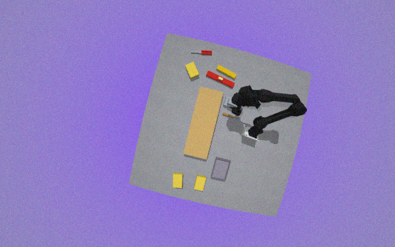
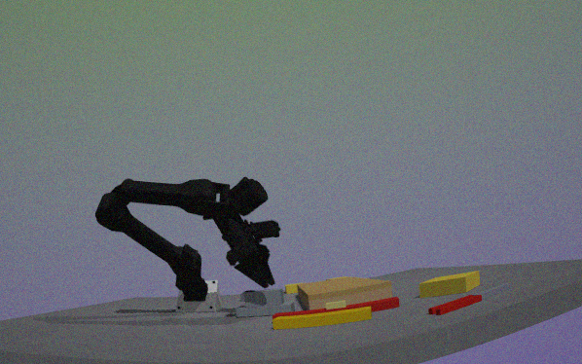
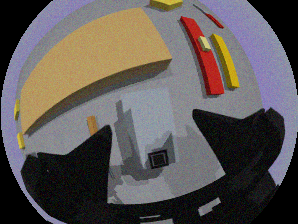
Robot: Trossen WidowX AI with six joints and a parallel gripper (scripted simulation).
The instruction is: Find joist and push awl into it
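Now: the stud finder 30 mm behind my gripper tip and 20 mm below it. From my gripper tip the other things lie so: yellow bar (110 mm ahead, 220 mm to the right, 60 mm below); awl (50 mm behind, 90 mm to the left, 60 mm below); red level (140 mm ahead, 150 mm to the right, 50 mm below).
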